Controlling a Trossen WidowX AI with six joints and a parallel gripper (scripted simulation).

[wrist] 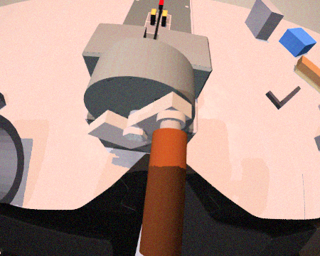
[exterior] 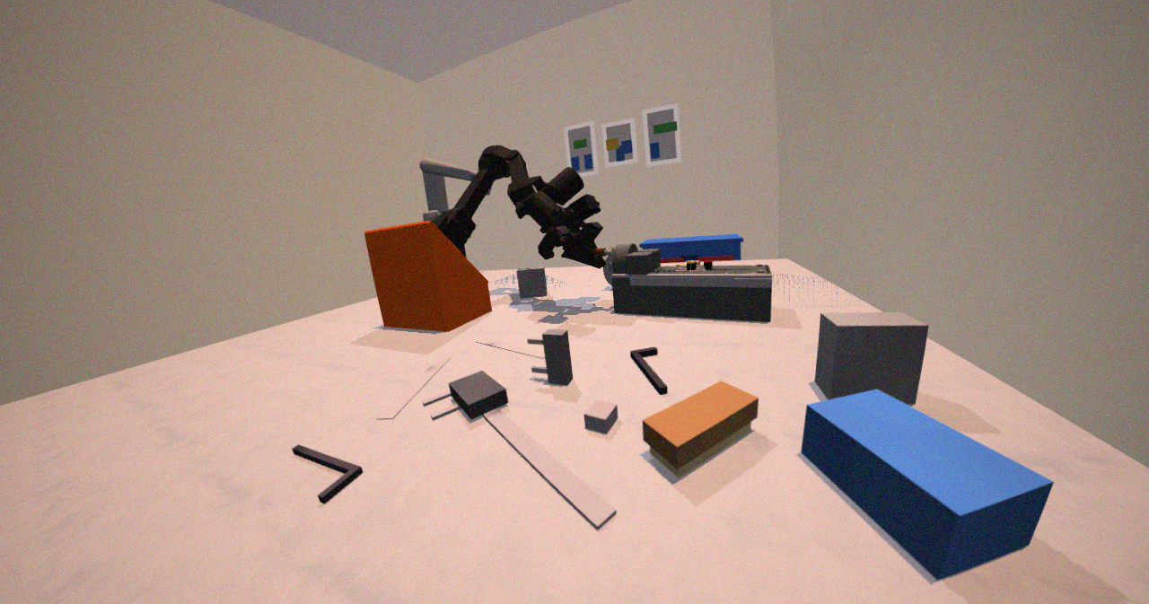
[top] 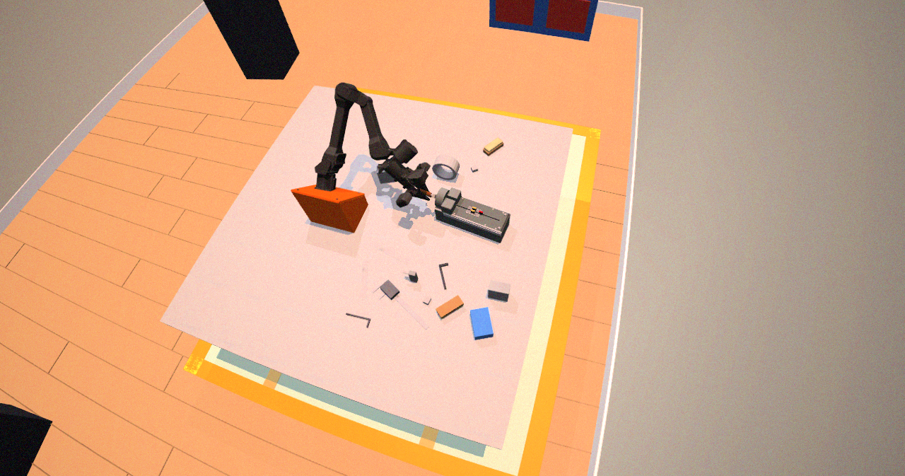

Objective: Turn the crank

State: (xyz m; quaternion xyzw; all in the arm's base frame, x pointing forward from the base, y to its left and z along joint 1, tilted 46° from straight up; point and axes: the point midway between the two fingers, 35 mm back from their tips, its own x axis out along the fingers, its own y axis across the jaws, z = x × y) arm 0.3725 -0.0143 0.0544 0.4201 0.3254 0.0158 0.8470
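The red pointer is 190 mm ahead of my gripper tip and 40 mm to the right of it. Round my gripper tip: crank handle 20 mm behind, 30 mm above; blue block 240 mm ahead, 420 mm to the right, 70 mm below.
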